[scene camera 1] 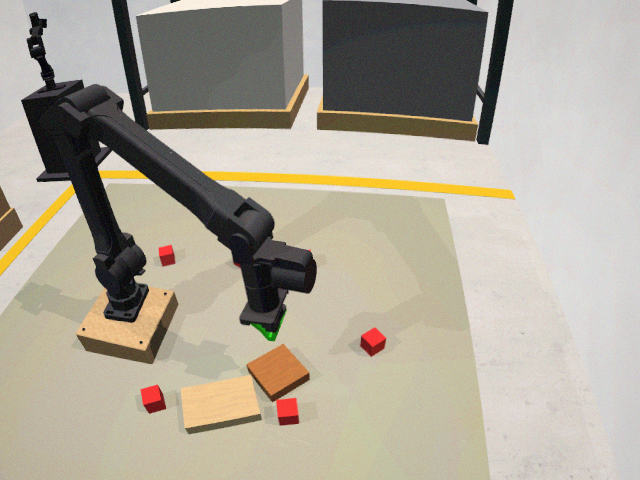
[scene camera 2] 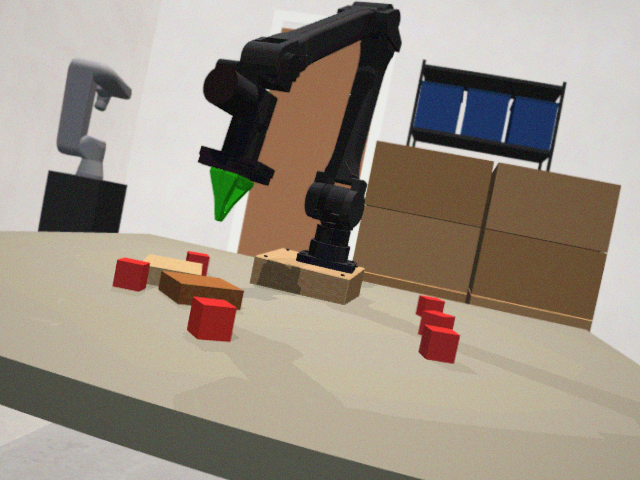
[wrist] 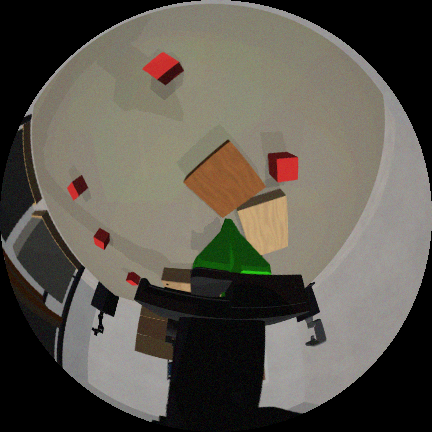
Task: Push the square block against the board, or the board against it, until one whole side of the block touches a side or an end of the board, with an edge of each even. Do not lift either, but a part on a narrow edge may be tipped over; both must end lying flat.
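Places are measured from the arm's base along level axes (x ahead, y left, z up), in metres.
Where they show: gripper, fingertip midpoint: [scene camera 1: 271, 340] [scene camera 2: 218, 221] [wrist: 226, 222]; arm's base, link origin: [scene camera 1: 127, 303] [scene camera 2: 326, 264].
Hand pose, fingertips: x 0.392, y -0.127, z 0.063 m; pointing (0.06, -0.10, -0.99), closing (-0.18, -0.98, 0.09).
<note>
Things, the pixels of their top centre, and the offset from my fingertips.
- square block, top centre: [scene camera 2: 201, 280] [wrist: 225, 183] [scene camera 1: 277, 368] dx +0.004, dy -0.007, dz -0.093 m
- board, top centre: [scene camera 2: 173, 264] [scene camera 1: 218, 401] [wrist: 267, 231] dx -0.108, dy -0.098, dz -0.093 m
The square block [scene camera 1: 278, 369] [scene camera 2: 204, 283] [wrist: 225, 180] is darker brown wood and lies flat, turned at an angle to the board. The board [scene camera 1: 220, 403] [scene camera 2: 175, 265] [wrist: 265, 225] is pale wood, longer than wide, and lies flat. One corner of the board is at or very close to a side of the block; I cannot tell if they touch. A wedge-shaped gap opens between them, and no whole side meets. My gripper [scene camera 1: 270, 338] [scene camera 2: 219, 220] [wrist: 226, 222], with green fingers, is shut and empty. It hangs above the table, on the robot-base side of the block, touching neither part.
A red cube [scene camera 1: 287, 411] [scene camera 2: 131, 274] [wrist: 284, 167] stands close beside the block and the board's end. Another red cube [scene camera 1: 153, 398] [scene camera 2: 197, 262] is past the board's far end. A third [scene camera 1: 373, 342] [scene camera 2: 211, 319] [wrist: 163, 67] stands farther off. Several more lie beyond the arm.
</note>
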